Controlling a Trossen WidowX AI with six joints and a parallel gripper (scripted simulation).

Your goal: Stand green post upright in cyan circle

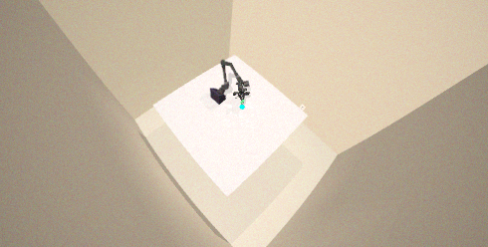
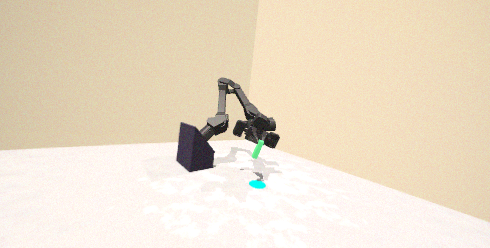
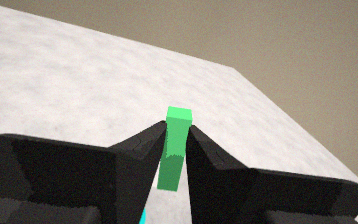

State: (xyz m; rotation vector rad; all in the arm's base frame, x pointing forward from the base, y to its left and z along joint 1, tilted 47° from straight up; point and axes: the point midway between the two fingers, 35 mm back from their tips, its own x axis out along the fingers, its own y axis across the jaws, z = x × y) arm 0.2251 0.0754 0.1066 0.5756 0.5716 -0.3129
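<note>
The cyan circle is 15 cm below my gripper tip, 2 cm to the left of it and 1 cm behind it. The rest, counted from my gripper tip: green post (2 cm below, 1 cm behind).
</note>
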